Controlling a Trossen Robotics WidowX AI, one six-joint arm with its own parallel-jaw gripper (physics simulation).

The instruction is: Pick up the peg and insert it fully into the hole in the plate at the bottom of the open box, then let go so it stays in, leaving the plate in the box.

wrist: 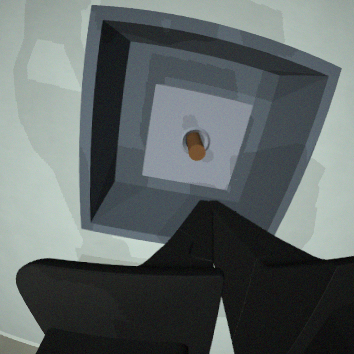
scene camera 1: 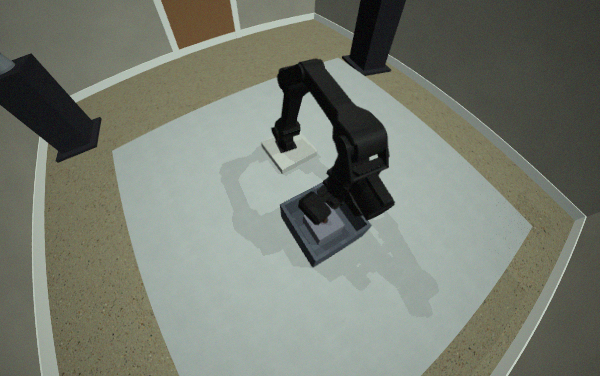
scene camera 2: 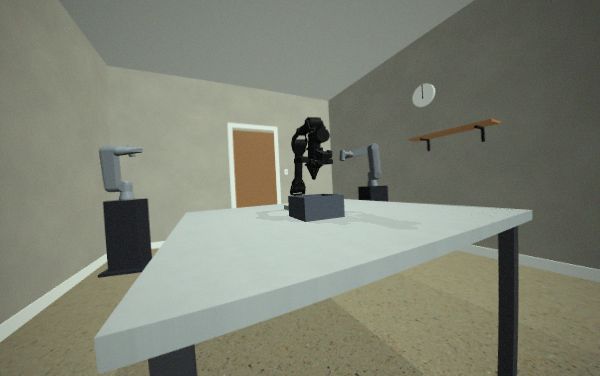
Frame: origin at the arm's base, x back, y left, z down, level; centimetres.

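Seen in the pictures: gripper, fingertip midpoint: (wrist: pixel 206 209) (scene camera 1: pixel 329 203) (scene camera 2: pixel 313 179); arm's base, origin of the base link: (scene camera 1: pixel 285 144).
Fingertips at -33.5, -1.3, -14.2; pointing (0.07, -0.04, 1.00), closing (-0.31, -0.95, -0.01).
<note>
Pixels of each thing's top centre, then the offset from my fingertips to it, as dx, dy, dz. Level surfaces: height alone.
- orange-brown peg, middle of its top: (wrist: pixel 196 152) (scene camera 1: pixel 325 216) +0.0, -0.2, +8.3
- pale plate, middle of its top: (wrist: pixel 194 141) (scene camera 1: pixel 324 220) -0.2, -0.2, +11.0
- open dark blue-grey box, middle of its top: (wrist: pixel 198 154) (scene camera 1: pixel 325 215) (scene camera 2: pixel 314 195) -0.2, -0.2, +7.3
- pale table, its level: dz +17.1
The orange-brown peg (wrist: pixel 195 146) (scene camera 1: pixel 325 220) stands in the round hole of the pale plate (wrist: pixel 170 112) (scene camera 1: pixel 326 233). Its top sticks up out of the hole in the wrist view; how deep its lower end sits is hidden. The plate lies on the floor of the open dark blue-grey box (wrist: pixel 86 130) (scene camera 1: pixel 296 237) (scene camera 2: pixel 324 208). My gripper (wrist: pixel 206 209) (scene camera 2: pixel 314 178) is shut and empty, with its tips pointing down. It hangs above the box, apart from the peg. In scene camera 1 my arm hides part of the plate and box.
The box stands on the pale table (scene camera 1: pixel 200 300) (scene camera 2: pixel 250 260), its walls rising around the plate. My arm's white base slab (scene camera 1: pixel 284 164) is behind the box. Grey arms on dark pedestals (scene camera 2: pixel 126 235) (scene camera 2: pixel 373 193) stand beyond the table.
</note>
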